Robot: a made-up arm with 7 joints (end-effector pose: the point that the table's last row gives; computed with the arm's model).
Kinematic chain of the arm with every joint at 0, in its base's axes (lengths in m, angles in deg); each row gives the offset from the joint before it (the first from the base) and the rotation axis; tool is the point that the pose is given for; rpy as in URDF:
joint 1: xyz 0 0 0.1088 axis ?
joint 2: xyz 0 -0.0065 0.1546 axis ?
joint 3: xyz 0 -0.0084 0.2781 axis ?
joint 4: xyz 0 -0.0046 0.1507 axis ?
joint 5: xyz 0 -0.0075 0.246 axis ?
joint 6: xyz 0 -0.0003 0.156 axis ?
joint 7: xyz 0 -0.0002 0.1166 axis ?
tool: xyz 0 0 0 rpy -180 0 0
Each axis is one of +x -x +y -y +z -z.
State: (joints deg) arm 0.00 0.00 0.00 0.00 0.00 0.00 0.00
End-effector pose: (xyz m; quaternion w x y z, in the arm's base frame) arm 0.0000 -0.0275 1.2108 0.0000 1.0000 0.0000 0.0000
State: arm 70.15 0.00 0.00 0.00 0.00 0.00 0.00
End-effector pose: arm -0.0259 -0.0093 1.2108 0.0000 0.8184 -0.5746 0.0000
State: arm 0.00 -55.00 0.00 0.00 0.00 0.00 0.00
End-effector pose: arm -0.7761 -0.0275 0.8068 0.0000 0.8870 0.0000 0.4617
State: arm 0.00 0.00 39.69 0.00 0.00 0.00 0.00
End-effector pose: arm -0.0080 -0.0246 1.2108 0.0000 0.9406 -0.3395 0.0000
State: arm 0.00 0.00 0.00 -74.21 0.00 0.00 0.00
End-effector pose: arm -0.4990 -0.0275 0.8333 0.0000 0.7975 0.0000 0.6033
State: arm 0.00 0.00 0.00 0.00 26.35 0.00 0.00
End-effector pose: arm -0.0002 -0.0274 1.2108 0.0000 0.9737 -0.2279 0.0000
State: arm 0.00 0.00 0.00 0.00 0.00 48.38 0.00
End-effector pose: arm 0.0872 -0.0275 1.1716 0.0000 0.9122 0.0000 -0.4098
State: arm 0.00 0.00 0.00 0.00 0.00 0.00 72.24
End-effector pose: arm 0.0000 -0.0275 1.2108 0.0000 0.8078 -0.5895 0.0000
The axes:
joint 1: -z
joint 2: +y
joint 3: -z
joint 4: +y
joint 5: -z
joint 6: +y
joint 7: -z

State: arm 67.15 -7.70 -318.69 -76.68 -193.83 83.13 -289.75
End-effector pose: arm 0.0650 0.4635 0.6280 0.9375 0.1231 0.0783 -0.3158
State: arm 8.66 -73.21 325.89 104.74 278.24 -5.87 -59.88
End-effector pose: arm -0.1228 0.2679 0.7597 0.1814 -0.3785 -0.8557 0.3028
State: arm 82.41 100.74 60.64 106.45 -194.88 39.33 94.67
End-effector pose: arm -0.4138 -0.3697 -0.0143 0.8159 -0.1646 0.5365 0.1392
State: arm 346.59 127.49 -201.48 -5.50 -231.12 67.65 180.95
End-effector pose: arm 0.6021 0.2614 -0.3178 0.8239 0.4869 0.2061 -0.2042
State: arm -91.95 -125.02 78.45 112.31 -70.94 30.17 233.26
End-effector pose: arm 0.4632 -0.2412 0.2469 0.1202 0.9089 -0.2505 -0.3111
